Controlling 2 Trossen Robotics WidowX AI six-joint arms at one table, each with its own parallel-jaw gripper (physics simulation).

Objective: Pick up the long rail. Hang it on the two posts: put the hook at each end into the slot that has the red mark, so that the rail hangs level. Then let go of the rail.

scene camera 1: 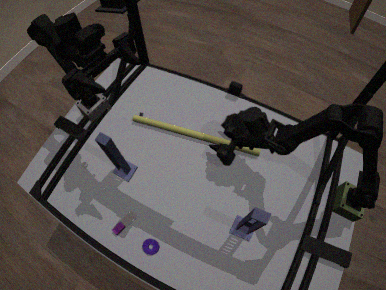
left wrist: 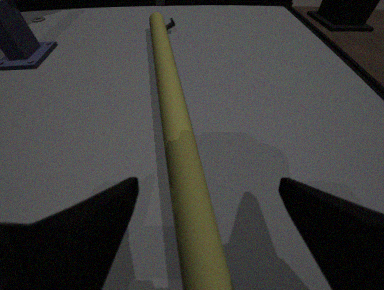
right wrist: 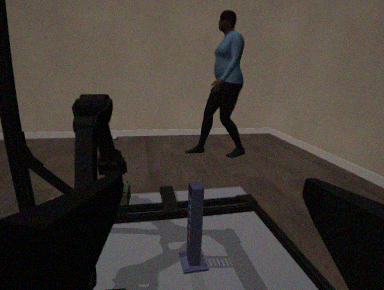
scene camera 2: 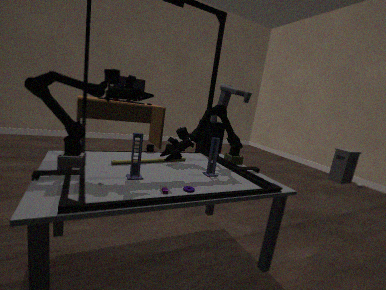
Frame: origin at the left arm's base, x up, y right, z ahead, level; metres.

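Where they show: left gripper, fingertip midpoint: (scene camera 1: 215, 135) (left wrist: 209, 184) (scene camera 2: 162, 158); right gripper, fingertip midpoint: (scene camera 1: 122, 76) (right wrist: 214, 185) (scene camera 2: 153, 95); left arm's base, link origin: (scene camera 1: 354, 199) (scene camera 2: 234, 155); right arm's base, link origin: (scene camera 1: 90, 100) (scene camera 2: 72, 154).
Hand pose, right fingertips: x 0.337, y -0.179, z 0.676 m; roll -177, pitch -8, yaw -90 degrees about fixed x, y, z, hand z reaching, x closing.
Things, the pixels of their top centre, and the offset from my right fingertips. "spot": a spot on its surface instead.
- long yellow rail, top centre: (left wrist: 180, 104) (scene camera 1: 194, 130) (scene camera 2: 151, 158) dx -0.369, dy +0.152, dz -0.066 m
- small dark hook, surface spot: (left wrist: 170, 23) (scene camera 1: 140, 114) spot: dx -0.381, dy +0.122, dz +0.149 m
- blue-grey post, top centre: (scene camera 1: 102, 138) (scene camera 2: 138, 133) dx -0.179, dy -0.083, dz +0.069 m
- magenta block, top centre: (scene camera 1: 123, 222) (scene camera 2: 164, 186) dx -0.378, dy -0.234, dz -0.038 m
- purple ring, top centre: (scene camera 1: 150, 246) (scene camera 2: 189, 188) dx -0.385, dy -0.249, dz -0.150 m
The long yellow rail (scene camera 1: 175, 131) (scene camera 2: 120, 162) (left wrist: 174, 100) lies on the table behind the posts. A small dark hook (scene camera 1: 141, 114) (left wrist: 170, 23) shows near its left end in scene camera 1. One blue-grey post (scene camera 1: 114, 154) (scene camera 2: 136, 156) (left wrist: 17, 37) stands left, the other (scene camera 1: 255, 220) (scene camera 2: 213, 156) (right wrist: 195, 225) right; the right one shows red marking in the right wrist view. My left gripper (scene camera 1: 220, 150) (left wrist: 209, 184) is open just above the rail, right of its middle in scene camera 1, fingers on either side of its line. My right gripper (scene camera 2: 149, 95) (right wrist: 214, 185) is open, high above the table.
A magenta block (scene camera 1: 118, 228) (scene camera 2: 165, 190) and a purple ring (scene camera 1: 151, 241) (scene camera 2: 184, 189) lie near the front edge. Dark frame bars border the table, with uprights at its sides. A person (right wrist: 230, 57) in a blue top is on the floor beyond the table.
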